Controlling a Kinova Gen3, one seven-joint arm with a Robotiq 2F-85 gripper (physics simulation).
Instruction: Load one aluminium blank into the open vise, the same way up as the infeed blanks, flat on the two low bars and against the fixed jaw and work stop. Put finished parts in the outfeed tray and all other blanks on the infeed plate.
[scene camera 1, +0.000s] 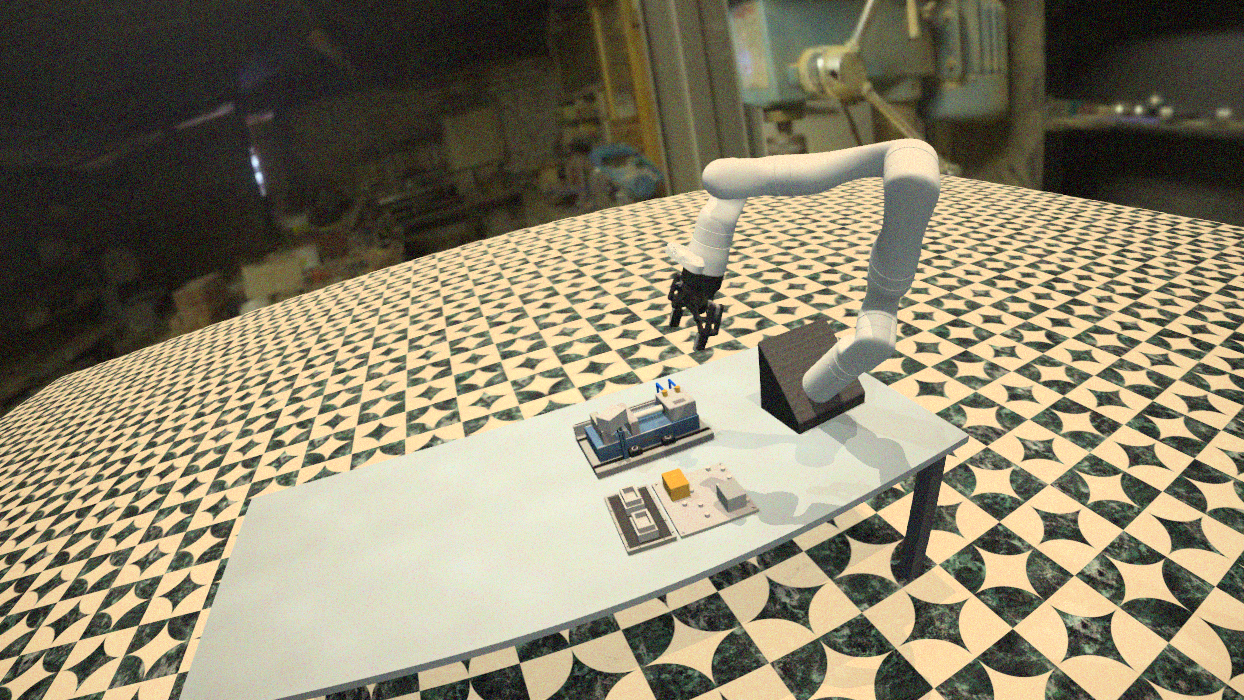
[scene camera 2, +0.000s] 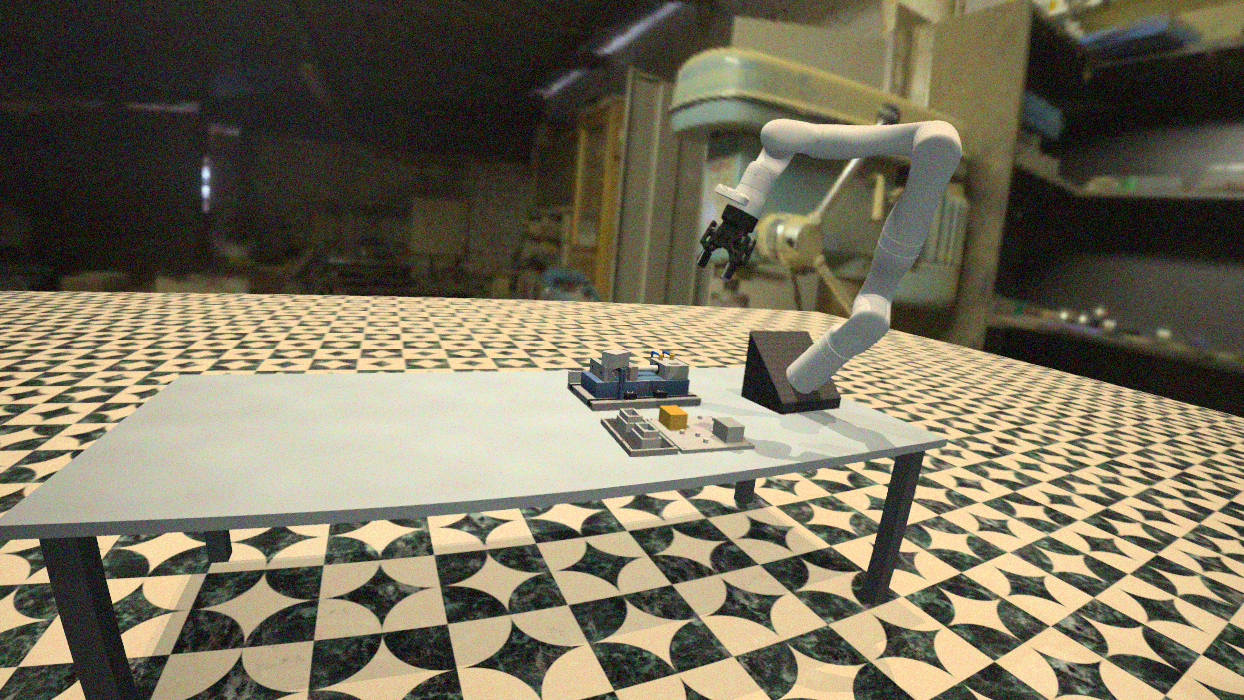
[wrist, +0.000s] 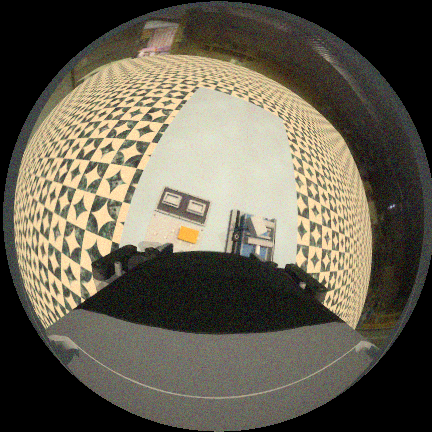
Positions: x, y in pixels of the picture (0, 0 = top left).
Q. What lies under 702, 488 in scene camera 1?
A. A pale infeed plate.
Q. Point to a dark outfeed tray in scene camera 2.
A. At 634, 451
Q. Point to the gripper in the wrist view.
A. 210, 257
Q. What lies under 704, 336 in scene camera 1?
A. The gripper.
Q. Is the gripper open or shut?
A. Open.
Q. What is the gripper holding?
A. Nothing.
